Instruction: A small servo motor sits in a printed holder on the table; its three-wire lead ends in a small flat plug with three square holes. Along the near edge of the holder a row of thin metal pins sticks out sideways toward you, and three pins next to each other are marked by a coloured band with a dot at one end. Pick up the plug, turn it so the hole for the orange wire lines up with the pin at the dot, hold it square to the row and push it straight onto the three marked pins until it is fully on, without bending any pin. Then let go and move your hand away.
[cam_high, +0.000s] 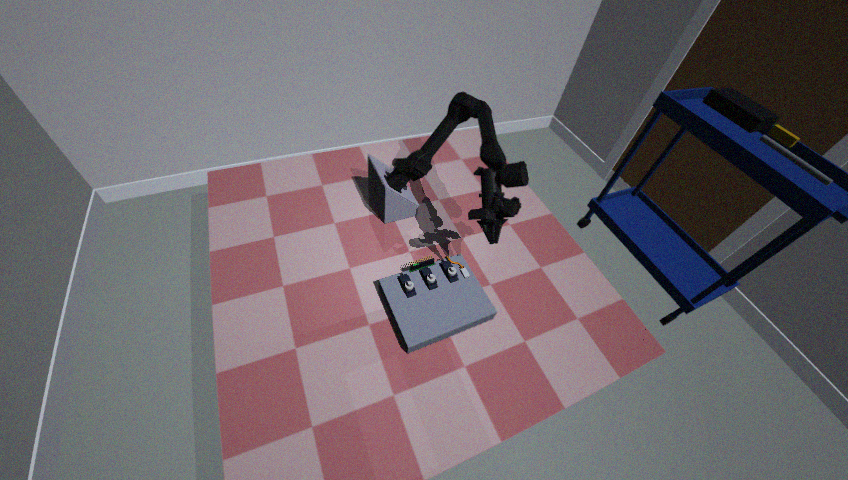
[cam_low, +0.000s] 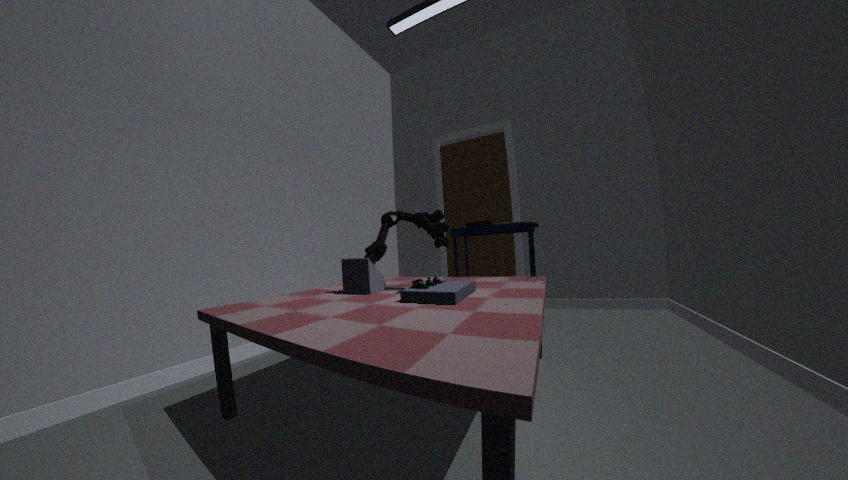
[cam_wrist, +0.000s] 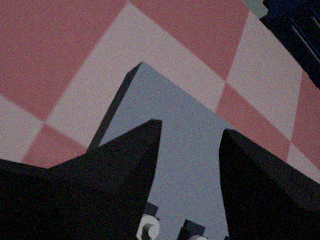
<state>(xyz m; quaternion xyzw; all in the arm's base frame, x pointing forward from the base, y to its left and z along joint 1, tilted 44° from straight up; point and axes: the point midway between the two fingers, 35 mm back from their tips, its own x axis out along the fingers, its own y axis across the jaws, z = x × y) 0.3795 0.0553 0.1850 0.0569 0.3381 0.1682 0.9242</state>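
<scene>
The green band lies 19 cm to the right of my gripper tip, 15 cm below it and 10 cm behind it. Round my gripper tip: grey printed holder (20 cm below, 16 cm to the right, 6 cm ahead).
</scene>
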